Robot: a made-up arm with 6 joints.
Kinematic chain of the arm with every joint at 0, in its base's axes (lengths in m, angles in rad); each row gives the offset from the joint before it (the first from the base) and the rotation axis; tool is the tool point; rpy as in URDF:
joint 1: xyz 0 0.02 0.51 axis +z
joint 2: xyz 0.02 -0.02 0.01 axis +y
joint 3: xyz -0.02 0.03 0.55 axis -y
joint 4: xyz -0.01 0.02 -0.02 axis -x
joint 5: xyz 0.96 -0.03 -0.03 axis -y
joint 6: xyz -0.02 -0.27 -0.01 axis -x
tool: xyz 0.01 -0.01 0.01 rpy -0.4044 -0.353 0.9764
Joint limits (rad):
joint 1: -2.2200..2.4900
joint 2: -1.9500..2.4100
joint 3: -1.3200..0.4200
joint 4: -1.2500..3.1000
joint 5: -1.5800..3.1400
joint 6: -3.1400..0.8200
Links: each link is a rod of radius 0.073 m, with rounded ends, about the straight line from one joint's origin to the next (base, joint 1, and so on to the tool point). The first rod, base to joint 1, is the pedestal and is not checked.
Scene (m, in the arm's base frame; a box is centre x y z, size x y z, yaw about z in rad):
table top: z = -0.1
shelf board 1: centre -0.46 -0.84 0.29 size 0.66 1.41 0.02 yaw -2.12
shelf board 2: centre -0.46 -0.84 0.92 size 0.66 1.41 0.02 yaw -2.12
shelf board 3: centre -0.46 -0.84 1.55 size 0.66 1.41 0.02 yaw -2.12
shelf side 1: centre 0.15 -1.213 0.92 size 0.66 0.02 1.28 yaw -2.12
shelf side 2: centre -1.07 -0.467 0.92 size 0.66 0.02 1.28 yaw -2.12
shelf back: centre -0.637 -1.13 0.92 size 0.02 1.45 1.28 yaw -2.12
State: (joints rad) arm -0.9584 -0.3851 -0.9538 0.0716 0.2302 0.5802
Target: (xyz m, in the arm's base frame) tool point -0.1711 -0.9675 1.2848
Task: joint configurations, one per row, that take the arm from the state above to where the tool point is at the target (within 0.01 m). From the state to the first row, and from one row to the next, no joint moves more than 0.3 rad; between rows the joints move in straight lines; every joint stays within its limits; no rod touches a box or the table.
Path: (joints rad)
1: -0.9168 -0.5786 -0.6768 0.1923 0.2251 0.5863
2: -0.8752 -0.7720 -0.3998 0.3130 0.2200 0.5923
3: -1.0764 -0.4841 -0.1838 0.3398 0.2185 0.5798
4: -1.2777 -0.1961 0.0321 0.3666 0.2170 0.5673
5: -1.4789 0.0919 0.2481 0.3934 0.2155 0.5548

